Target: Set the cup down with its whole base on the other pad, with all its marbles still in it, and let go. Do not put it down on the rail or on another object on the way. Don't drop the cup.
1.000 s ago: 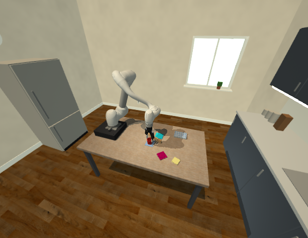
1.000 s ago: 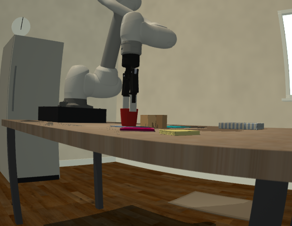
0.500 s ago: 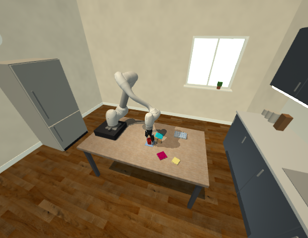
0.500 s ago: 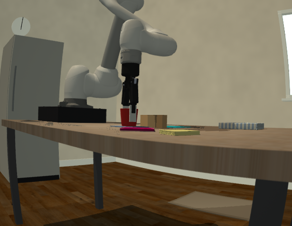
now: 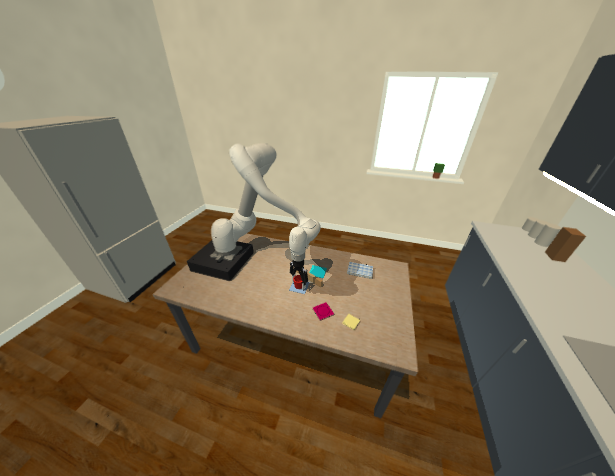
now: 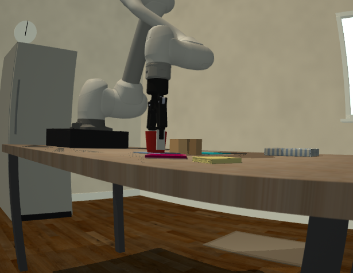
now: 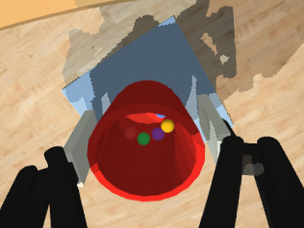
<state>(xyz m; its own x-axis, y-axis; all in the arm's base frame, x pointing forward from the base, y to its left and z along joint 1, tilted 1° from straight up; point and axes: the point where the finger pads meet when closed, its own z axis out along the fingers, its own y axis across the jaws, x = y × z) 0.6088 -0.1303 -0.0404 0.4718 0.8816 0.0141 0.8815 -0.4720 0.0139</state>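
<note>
The red cup lies 2 cm below my hand. Round my hand: light blue pad 5 cm below; wooden rail 5 cm ahead, 9 cm to the left, 2 cm below; teal pad 10 cm ahead, 18 cm to the left, 5 cm below.
</note>
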